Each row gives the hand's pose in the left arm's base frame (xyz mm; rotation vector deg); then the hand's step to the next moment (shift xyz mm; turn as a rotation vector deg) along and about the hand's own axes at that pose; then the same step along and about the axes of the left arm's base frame.
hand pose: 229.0 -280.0 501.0 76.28 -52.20 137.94
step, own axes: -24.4 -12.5 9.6 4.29 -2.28 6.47
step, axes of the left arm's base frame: 26.1 5.7 -11.4 3.10 -2.64 6.99
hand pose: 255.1 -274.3 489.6 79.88 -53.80 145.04
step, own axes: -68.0 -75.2 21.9 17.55 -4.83 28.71
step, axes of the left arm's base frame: 82.8 61.6 -10.4 12.67 -15.67 27.38
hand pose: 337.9 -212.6 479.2 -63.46 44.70 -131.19
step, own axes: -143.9 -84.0 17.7 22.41 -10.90 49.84
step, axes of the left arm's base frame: 80.8 146.3 -12.5 26.08 -20.32 44.85
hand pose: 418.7 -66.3 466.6 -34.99 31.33 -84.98
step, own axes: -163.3 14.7 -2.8 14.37 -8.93 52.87
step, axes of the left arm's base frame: 5.3 163.0 -17.6 29.40 -12.17 45.49
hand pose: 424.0 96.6 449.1 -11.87 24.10 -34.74
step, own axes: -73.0 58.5 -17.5 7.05 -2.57 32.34
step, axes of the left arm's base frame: -32.1 89.0 -10.3 18.16 -4.09 27.49
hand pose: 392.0 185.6 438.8 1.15 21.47 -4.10
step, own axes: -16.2 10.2 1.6 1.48 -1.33 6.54
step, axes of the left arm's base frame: -13.7 11.2 7.5 3.66 -1.64 5.53
